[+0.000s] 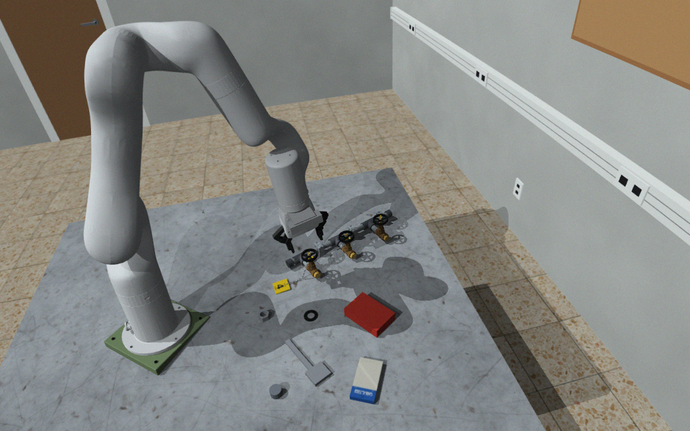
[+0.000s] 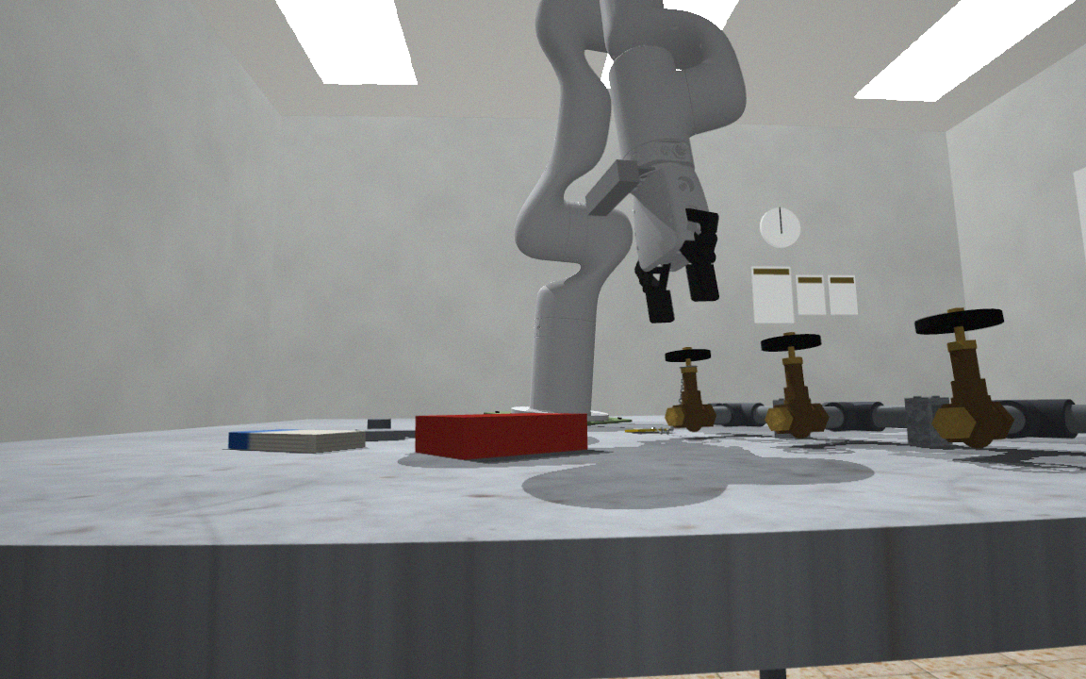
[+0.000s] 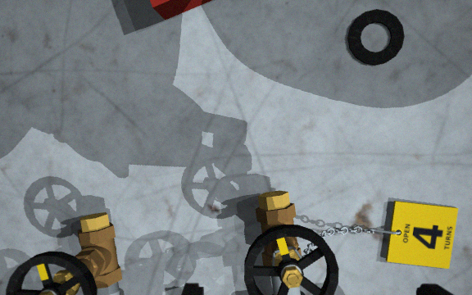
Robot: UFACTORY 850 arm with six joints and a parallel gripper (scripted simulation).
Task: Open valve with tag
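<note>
The yellow tag is 15 cm below my hand, 9 cm behind it and 1 cm to the right of it. The rest, counted from my hand: black washer: 15 cm to the right, 15 cm below, 3 cm behind; red block: 21 cm to the right, 13 cm below, 13 cm ahead; grey nut: 16 cm behind, 14 cm below, 12 cm to the right.
</note>
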